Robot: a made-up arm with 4 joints.
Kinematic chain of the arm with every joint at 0, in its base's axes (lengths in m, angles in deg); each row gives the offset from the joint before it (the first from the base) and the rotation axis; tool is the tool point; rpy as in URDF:
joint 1: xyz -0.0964 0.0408 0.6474 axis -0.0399 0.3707 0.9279
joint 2: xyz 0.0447 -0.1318 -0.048 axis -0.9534 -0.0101 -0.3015
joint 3: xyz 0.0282 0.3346 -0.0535 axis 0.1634 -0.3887 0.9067
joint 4: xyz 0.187 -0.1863 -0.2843 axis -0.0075 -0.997 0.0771
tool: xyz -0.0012 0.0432 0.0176 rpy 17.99 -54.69 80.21
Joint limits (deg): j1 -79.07..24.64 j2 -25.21..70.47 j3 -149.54..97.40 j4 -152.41..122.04
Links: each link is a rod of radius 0.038 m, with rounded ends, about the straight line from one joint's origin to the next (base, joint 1, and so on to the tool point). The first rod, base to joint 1, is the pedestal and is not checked.
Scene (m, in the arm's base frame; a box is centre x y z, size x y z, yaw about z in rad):
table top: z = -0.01
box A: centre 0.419 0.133 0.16 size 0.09 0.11 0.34 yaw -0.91
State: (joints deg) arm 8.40 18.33 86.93 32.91
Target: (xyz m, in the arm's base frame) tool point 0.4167 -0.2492 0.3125
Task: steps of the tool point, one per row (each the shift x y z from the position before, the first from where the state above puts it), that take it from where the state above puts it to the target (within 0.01 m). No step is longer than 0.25 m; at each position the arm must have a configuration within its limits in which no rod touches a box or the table.
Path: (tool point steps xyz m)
1: 0.0691 0.0007 0.0823
2: 0.0630 -0.0160 0.0919
3: 0.0507 -0.0310 0.0993
4: 0.0985 -0.1891 -0.0901
5: 0.0232 -0.2254 -0.0698
6: -0.0647 -0.2241 -0.0549

